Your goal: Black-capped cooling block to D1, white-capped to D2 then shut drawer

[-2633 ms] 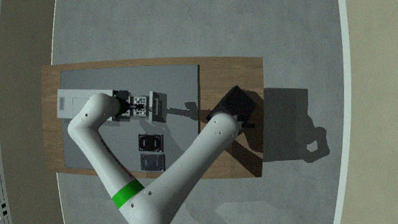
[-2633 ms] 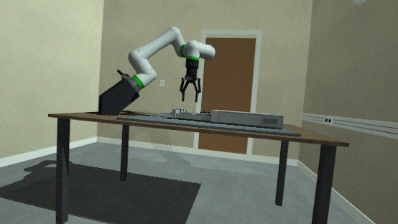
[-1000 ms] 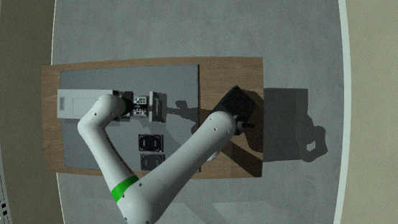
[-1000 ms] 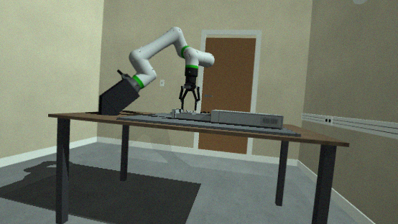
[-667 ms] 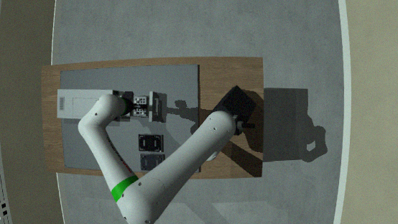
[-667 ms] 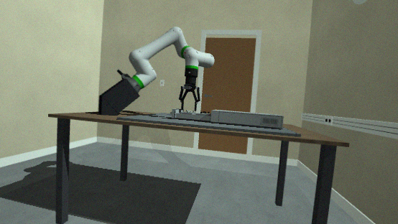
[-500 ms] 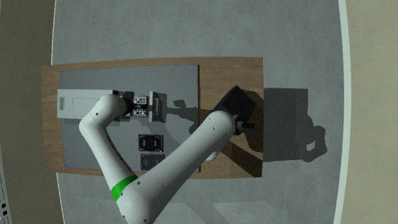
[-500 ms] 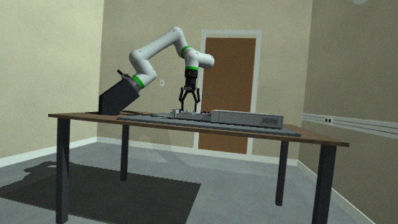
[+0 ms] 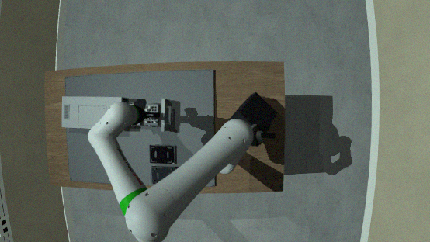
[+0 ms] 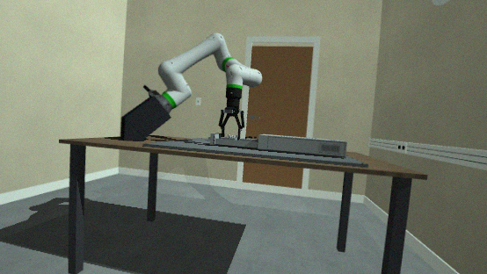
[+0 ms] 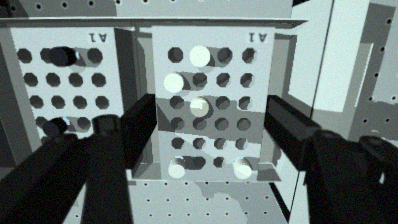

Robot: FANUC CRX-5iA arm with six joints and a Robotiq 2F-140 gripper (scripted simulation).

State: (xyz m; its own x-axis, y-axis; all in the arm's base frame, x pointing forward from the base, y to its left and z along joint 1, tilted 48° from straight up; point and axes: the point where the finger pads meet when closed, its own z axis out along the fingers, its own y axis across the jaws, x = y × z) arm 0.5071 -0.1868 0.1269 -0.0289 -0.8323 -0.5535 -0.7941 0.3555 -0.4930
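My gripper is now 3 cm short of the drawer and 3 cm above it. Also, from my hand: deck slot D1 (25 cm to the left, 6 cm below, 5 cm behind); cooler COLD (22 cm ahead, 2 cm below, 1 cm to the right); slot D2 (39 cm to the left, 6 cm below, 6 cm behind).
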